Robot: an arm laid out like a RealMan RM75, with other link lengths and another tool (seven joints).
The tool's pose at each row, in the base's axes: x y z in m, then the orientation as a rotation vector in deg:
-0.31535, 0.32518, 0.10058, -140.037, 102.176, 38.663
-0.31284, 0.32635, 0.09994, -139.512, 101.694, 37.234
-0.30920, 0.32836, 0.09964, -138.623, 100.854, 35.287
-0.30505, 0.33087, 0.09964, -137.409, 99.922, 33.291
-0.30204, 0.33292, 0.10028, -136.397, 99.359, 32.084
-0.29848, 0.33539, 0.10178, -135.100, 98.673, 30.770
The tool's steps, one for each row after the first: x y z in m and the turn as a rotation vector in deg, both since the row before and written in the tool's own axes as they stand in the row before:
-0.00020, -0.00283, 0.00011, 1.248, 0.084, -0.284
-0.00079, -0.00409, -0.00023, 1.865, -0.030, -0.465
-0.00118, -0.00469, -0.00036, 2.126, -0.204, -0.453
-0.00127, -0.00341, -0.00065, 1.466, -0.268, -0.208
-0.00182, -0.00400, -0.00132, 1.747, -0.416, -0.222

